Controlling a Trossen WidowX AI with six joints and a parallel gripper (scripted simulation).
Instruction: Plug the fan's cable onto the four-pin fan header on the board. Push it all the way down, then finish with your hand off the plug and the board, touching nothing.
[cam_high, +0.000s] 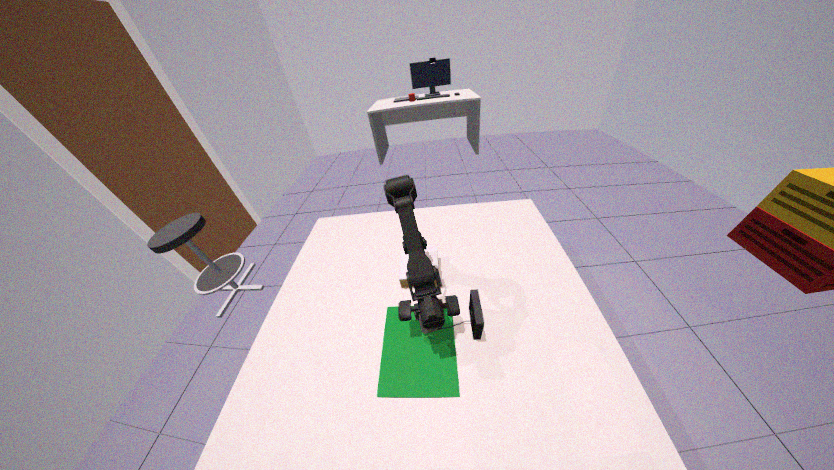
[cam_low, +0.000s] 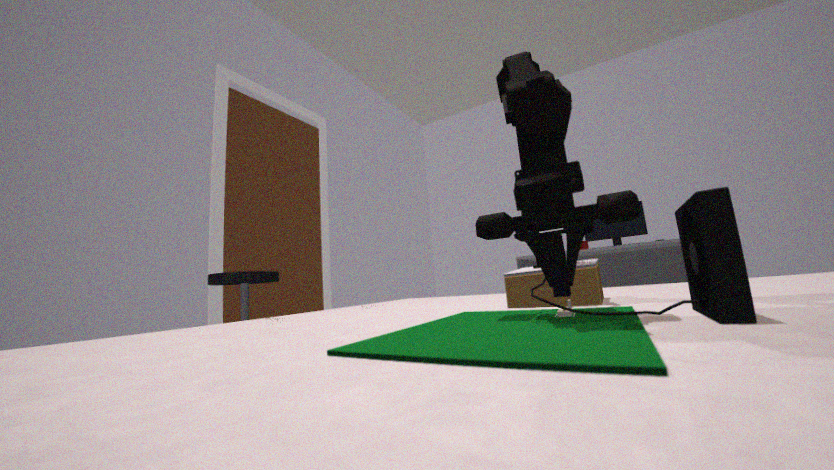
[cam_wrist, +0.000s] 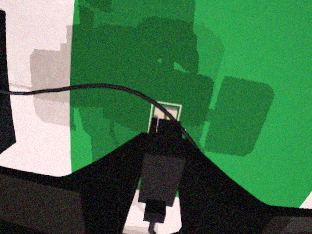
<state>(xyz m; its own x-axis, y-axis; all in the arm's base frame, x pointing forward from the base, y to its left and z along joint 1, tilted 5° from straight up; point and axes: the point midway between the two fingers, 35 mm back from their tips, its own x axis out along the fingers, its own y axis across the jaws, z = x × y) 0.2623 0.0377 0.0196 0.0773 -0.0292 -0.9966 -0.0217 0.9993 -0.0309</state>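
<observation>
My gripper tip is now 1 cm below the black plug and 1 cm past it. From my gripper tip the other things lie so: pale four-pin header: 4 cm below, 1 cm behind; then green board: 7 cm ahead, 5 cm to the right, 5 cm below; then black fan: 14 cm to the left, 2 cm above.
</observation>
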